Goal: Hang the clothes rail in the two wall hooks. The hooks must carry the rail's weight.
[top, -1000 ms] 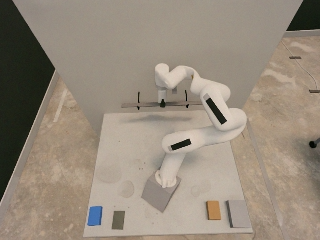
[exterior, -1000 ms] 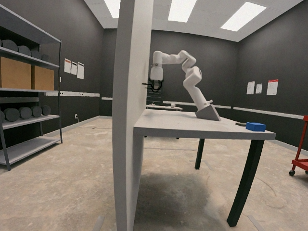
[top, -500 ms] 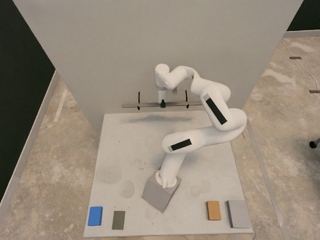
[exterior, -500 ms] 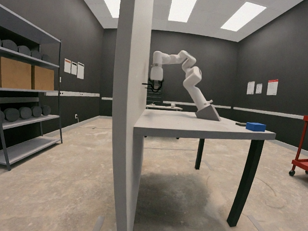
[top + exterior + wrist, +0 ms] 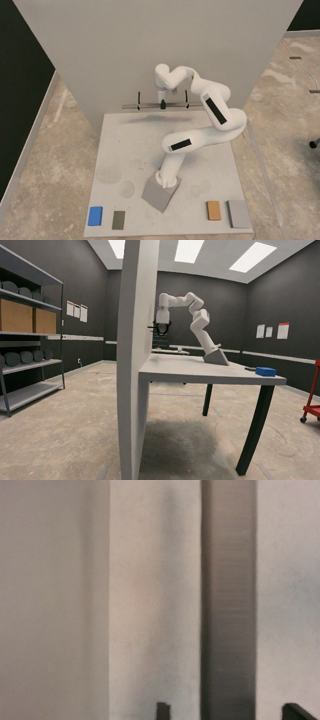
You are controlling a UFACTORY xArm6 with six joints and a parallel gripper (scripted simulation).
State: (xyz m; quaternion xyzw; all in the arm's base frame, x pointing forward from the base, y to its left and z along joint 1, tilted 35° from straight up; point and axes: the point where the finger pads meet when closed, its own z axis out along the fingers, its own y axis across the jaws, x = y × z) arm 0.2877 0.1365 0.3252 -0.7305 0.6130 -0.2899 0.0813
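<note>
My gripper is now 2 cm above the clothes rail. Also, from my hand: orange block (57 cm behind, 31 cm to the right, 20 cm below); then dark grey block (65 cm behind, 20 cm to the left, 22 cm below); then wall panel (12 cm ahead, 1 cm to the left, 20 cm above).
</note>
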